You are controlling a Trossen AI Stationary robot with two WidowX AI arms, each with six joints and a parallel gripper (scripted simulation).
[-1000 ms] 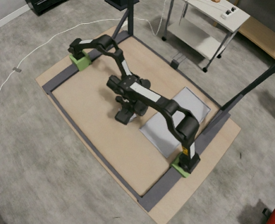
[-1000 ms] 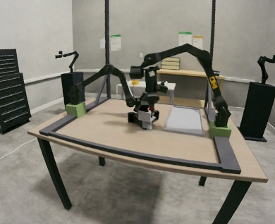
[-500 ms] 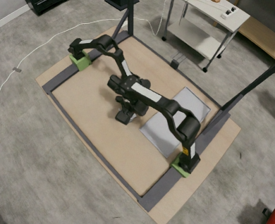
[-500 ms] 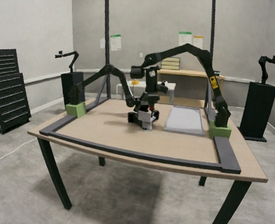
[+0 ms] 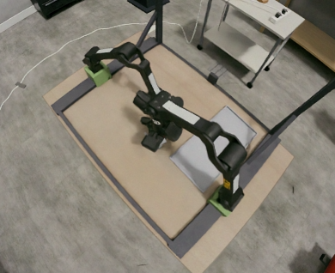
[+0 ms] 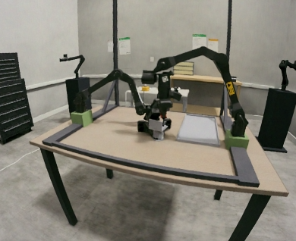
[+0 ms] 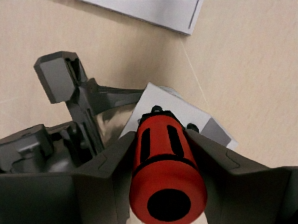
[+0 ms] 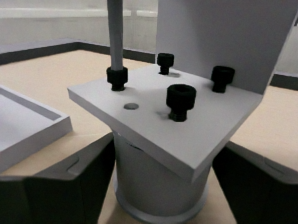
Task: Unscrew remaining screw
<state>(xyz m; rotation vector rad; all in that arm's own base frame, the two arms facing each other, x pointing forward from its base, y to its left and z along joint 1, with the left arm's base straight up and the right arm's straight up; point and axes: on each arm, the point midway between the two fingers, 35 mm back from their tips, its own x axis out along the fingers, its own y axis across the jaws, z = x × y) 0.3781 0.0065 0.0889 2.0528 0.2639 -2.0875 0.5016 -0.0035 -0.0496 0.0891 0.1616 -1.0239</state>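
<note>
My left gripper is now 30 mm above the red screwdriver. Round my left hand: black screw (80 mm below, 30 mm to the right, 10 mm behind); grey joint module (120 mm below, 20 mm to the right, 10 mm ahead); light grey bracket (80 mm below, 20 mm to the right, 10 mm ahead).
My right hand is 20 mm to the right of the grey joint module, 20 mm short of it and 10 mm above it. The rest, counted from my right hand: black screw (30 mm above); red screwdriver (90 mm above, 30 mm to the left, 10 mm ahead); light grey bracket (40 mm above, 20 mm ahead, 10 mm to the left).
</note>
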